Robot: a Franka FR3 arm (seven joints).
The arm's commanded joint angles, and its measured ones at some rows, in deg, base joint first. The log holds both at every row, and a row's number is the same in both.
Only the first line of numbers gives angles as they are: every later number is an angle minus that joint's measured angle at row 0.
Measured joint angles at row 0:
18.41 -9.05 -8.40 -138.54 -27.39 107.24 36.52
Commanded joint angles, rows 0 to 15:
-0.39 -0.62 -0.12 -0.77 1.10 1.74 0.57
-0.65 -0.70 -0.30 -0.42 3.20 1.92 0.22
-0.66 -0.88 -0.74 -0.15 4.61 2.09 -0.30
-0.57 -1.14 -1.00 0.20 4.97 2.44 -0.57
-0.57 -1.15 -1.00 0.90 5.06 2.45 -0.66
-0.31 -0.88 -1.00 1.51 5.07 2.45 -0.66
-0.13 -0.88 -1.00 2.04 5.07 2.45 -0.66
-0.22 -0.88 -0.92 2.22 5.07 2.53 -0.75
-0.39 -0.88 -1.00 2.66 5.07 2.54 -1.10
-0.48 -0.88 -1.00 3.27 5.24 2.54 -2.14
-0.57 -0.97 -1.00 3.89 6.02 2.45 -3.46
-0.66 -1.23 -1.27 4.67 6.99 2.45 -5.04
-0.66 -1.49 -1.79 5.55 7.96 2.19 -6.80
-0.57 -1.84 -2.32 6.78 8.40 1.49 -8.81
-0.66 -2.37 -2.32 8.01 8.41 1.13 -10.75
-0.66 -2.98 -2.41 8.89 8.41 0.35 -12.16
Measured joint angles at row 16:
-0.08 -1.09 -2.00 6.21 6.76 2.02 -6.83
